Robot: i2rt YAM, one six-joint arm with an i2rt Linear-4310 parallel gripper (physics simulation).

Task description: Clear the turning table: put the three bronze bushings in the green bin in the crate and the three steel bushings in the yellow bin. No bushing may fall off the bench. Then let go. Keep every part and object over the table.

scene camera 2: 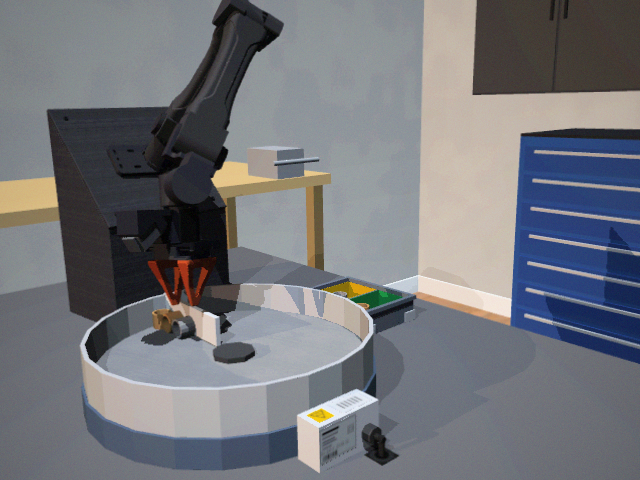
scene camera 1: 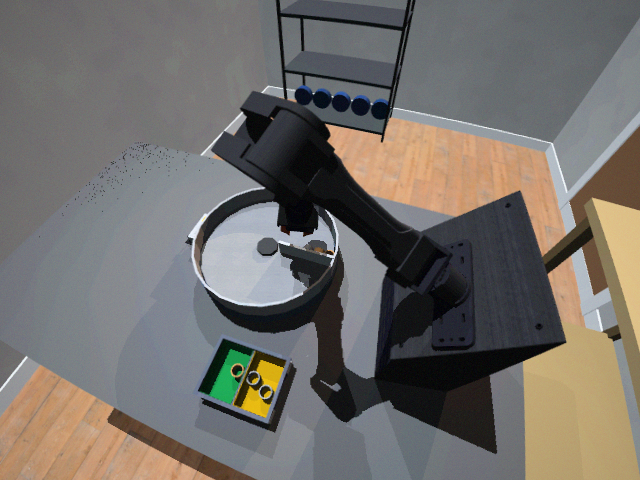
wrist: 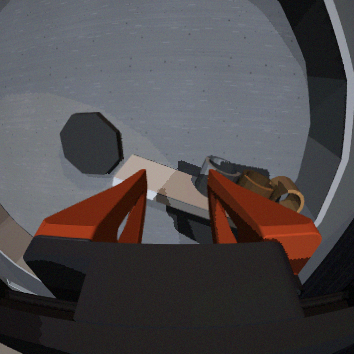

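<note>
My gripper is open and empty, above the pale divider wall on the turning table. A steel bushing lies beside the wall, partly behind the right finger in the wrist view. Two bronze bushings lie close together between it and the rim. In the crate, one bronze bushing lies in the green bin, and two steel bushings lie in the yellow bin.
A dark hub disc sits at the turning table's centre. A labelled white box and a small black device stand outside its rim. The arm's dark base block stands beside the turning table.
</note>
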